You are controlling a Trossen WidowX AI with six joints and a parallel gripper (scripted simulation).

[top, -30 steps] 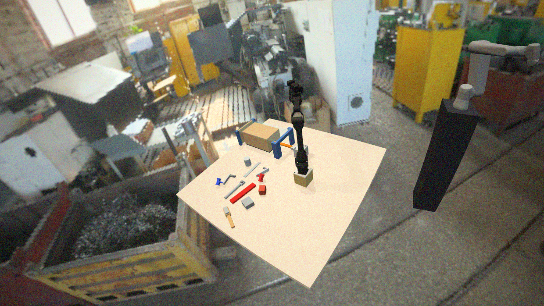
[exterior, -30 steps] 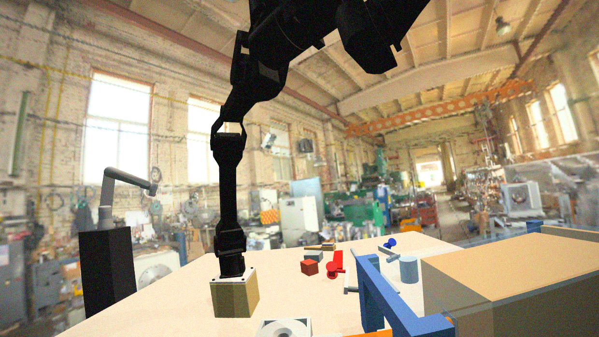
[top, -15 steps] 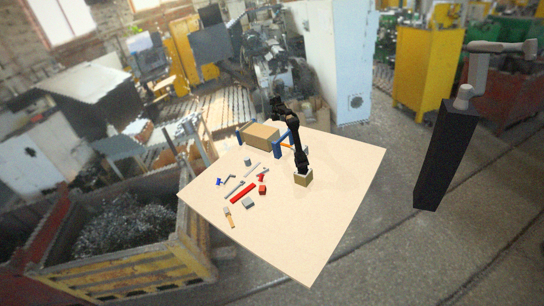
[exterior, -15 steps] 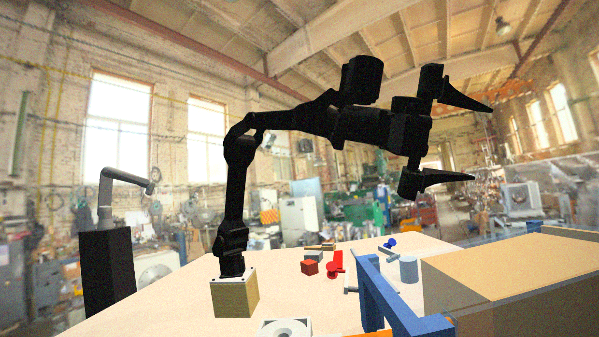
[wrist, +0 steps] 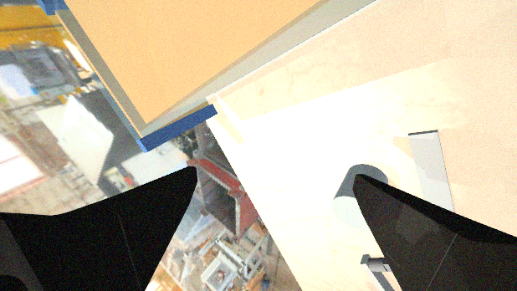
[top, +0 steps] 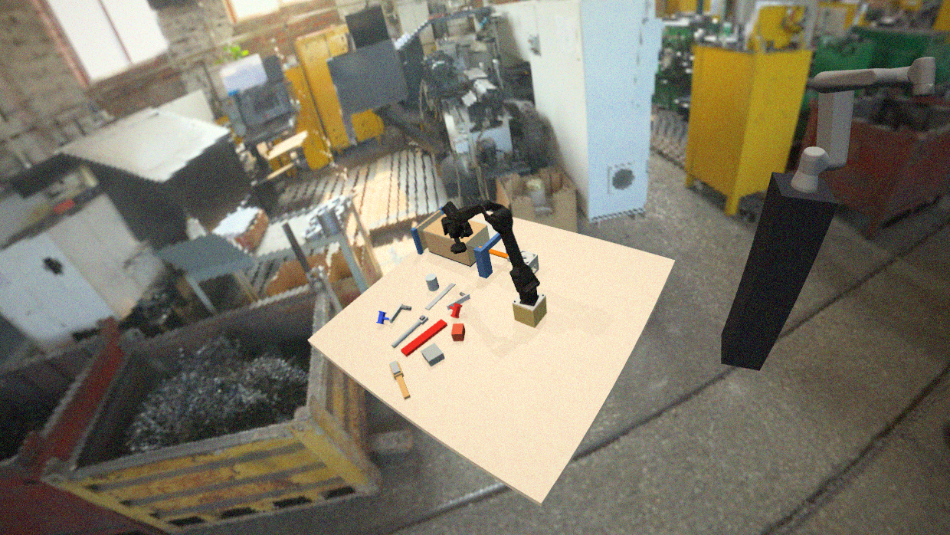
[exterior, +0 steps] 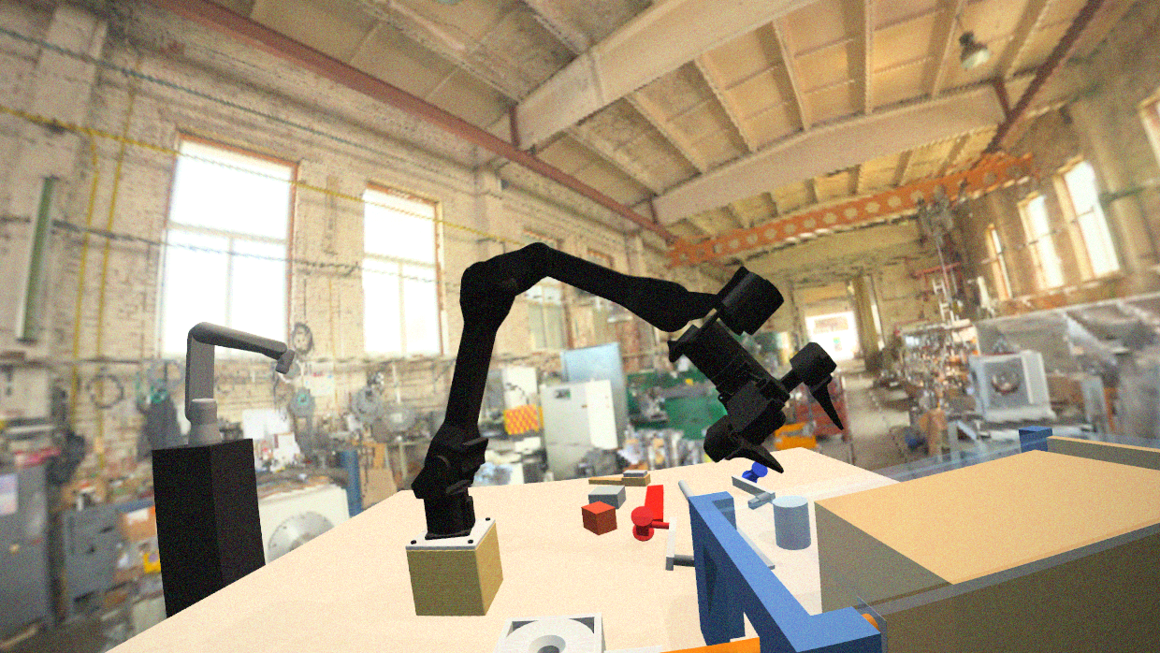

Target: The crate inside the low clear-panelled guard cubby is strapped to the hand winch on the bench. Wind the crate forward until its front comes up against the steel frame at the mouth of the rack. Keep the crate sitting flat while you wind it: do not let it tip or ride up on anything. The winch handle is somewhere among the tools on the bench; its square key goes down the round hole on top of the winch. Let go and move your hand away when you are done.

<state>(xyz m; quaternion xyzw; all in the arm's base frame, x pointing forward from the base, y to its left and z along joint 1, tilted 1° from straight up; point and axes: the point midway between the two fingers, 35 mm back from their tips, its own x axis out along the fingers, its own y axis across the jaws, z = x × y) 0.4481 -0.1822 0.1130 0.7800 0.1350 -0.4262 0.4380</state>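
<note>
Now: gripper tip 13 cm past the red-knobbed winch handle, 22 cm to the right of it and 16 cm above it. Also, from my gripper tip: grey bar (1 cm behind, 18 cm to the left, 18 cm below); then blue steel frame (19 cm behind, 12 cm to the right, 8 cm below); then tan crate (7 cm ahead, 18 cm to the right, 14 cm below).
</note>
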